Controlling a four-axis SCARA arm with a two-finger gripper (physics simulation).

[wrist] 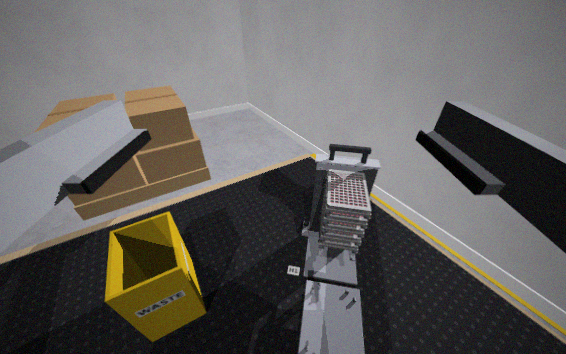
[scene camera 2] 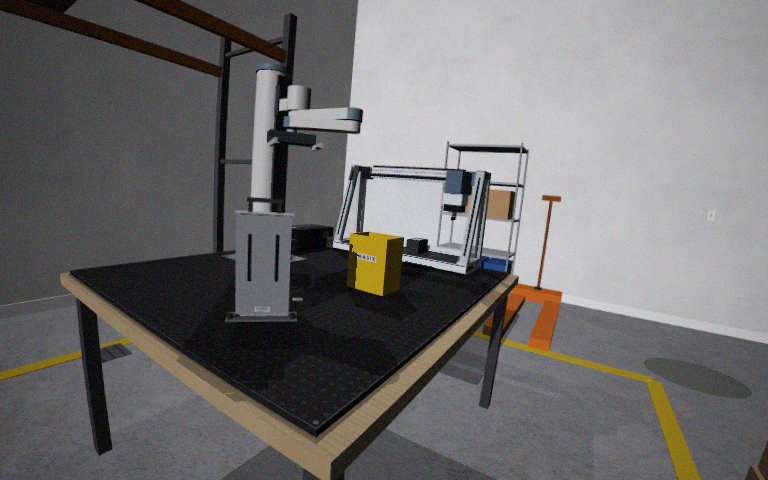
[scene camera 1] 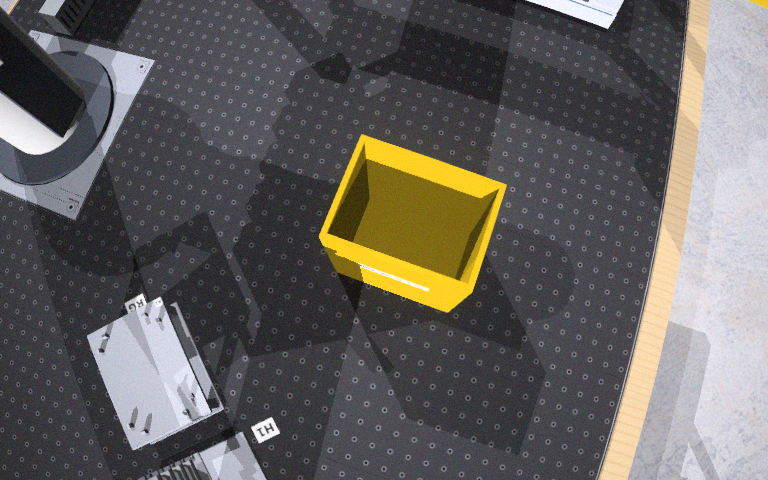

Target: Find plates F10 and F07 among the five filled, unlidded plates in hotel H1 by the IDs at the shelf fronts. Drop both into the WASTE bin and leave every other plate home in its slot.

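Where they show: gripper, between the fingertips: (wrist: 283, 119) (scene camera 2: 299, 142); arm's base, origin of its link: (scene camera 1: 52, 118).
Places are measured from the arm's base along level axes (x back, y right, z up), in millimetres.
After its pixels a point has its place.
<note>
Hotel H1 (scene camera 2: 263, 266) @[x -591, y 492, z 155 mm] (wrist: 325, 164) @[x -602, y 436, z 289 mm] is a tall grey stand with a black handle; in scene camera 2 its back hides its plates. In the wrist view several plates (wrist: 348, 192) @[x -512, y 423, z 274 mm] with reddish wells sit stacked in it, right of centre; their shelf-front IDs are not readable. The yellow WASTE bin (scene camera 1: 430, 166) @[x -646, y -27, z 205 mm] (scene camera 2: 390, 266) @[x -726, y 50, z 114 mm] (wrist: 177, 322) @[x -566, y 25, z 40 mm] stands upright and open-topped; no plate shows inside it in scene camera 1. My gripper (scene camera 2: 295, 144) @[x -387, y 184, z 523 mm] (wrist: 283, 119) @[x -387, y 184, z 523 mm] is open and empty, high above the table beside the arm column, with its fingers wide apart and the hotel visible beyond them.
A low metal stand with pins (scene camera 1: 127, 367) @[x -357, y 303, z 72 mm] (wrist: 332, 320) @[x -387, y 304, z 73 mm] lies in line with the hotel, near the H1 label (scene camera 1: 265, 430) @[x -547, y 319, z 13 mm] (wrist: 293, 270) @[x -547, y 318, z 13 mm]. The arm column (scene camera 2: 262, 164) @[x -37, y 65, z 452 mm] rises behind the hotel in scene camera 2. A gantry machine (scene camera 2: 480, 220) @[x -850, y -603, z 272 mm] stands beyond the bin. Cardboard boxes (wrist: 162, 125) stand off the table.
</note>
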